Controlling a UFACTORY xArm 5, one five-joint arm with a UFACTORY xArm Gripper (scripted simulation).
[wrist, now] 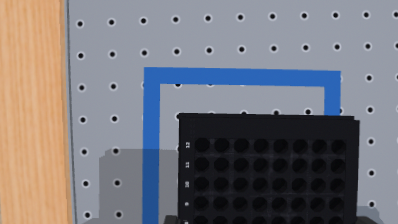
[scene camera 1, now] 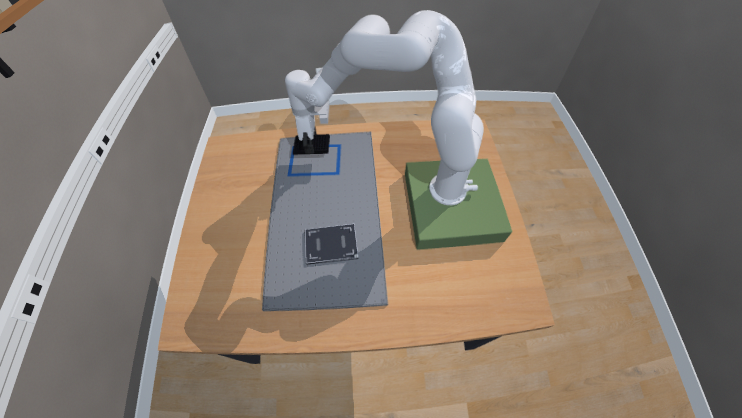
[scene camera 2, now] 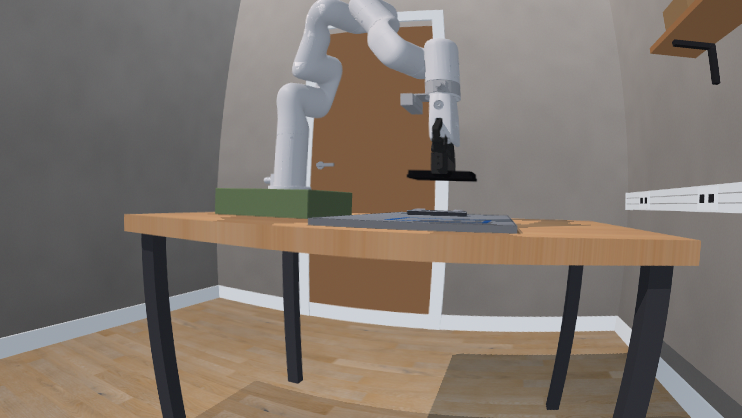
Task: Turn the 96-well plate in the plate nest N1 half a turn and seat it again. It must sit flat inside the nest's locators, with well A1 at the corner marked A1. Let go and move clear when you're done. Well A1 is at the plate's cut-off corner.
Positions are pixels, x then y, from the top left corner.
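There's a black 96-well plate (wrist: 306, 183) here, and it's 15 cm from the lens.
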